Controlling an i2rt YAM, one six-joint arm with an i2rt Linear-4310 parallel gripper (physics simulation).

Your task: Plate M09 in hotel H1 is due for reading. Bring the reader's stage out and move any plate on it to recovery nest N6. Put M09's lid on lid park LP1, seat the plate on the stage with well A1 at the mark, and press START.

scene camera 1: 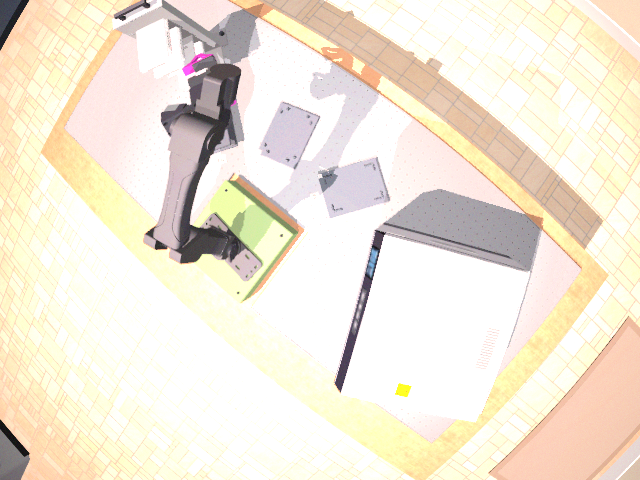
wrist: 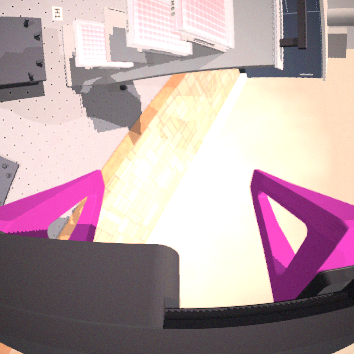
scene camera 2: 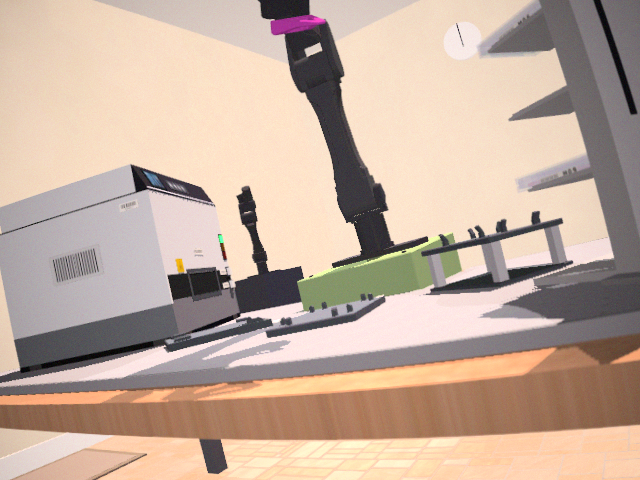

The gripper is open and holds nothing. Also in view: a plate reader and a grey square nest plate.
